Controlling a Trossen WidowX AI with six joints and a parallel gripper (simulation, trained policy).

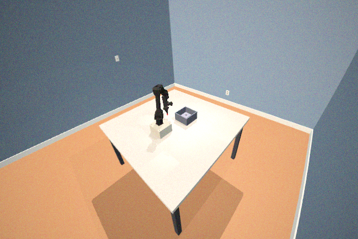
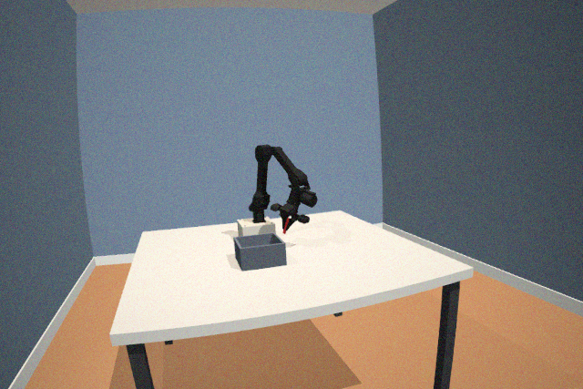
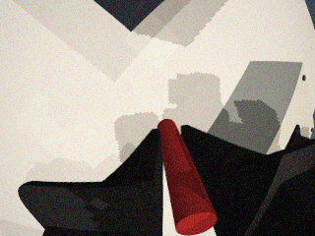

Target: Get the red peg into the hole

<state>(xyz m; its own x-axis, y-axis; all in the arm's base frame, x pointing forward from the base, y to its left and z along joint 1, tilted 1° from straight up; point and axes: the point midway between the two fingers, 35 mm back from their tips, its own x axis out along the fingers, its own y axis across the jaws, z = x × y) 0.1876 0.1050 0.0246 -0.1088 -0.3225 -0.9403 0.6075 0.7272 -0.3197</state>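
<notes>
Now: gripper tip 160 mm short of the grey box, 150 mm to the left of it and 60 mm above it. Also, from my gripper tip: red peg: 10 mm to the left, 20 mm above.
</notes>
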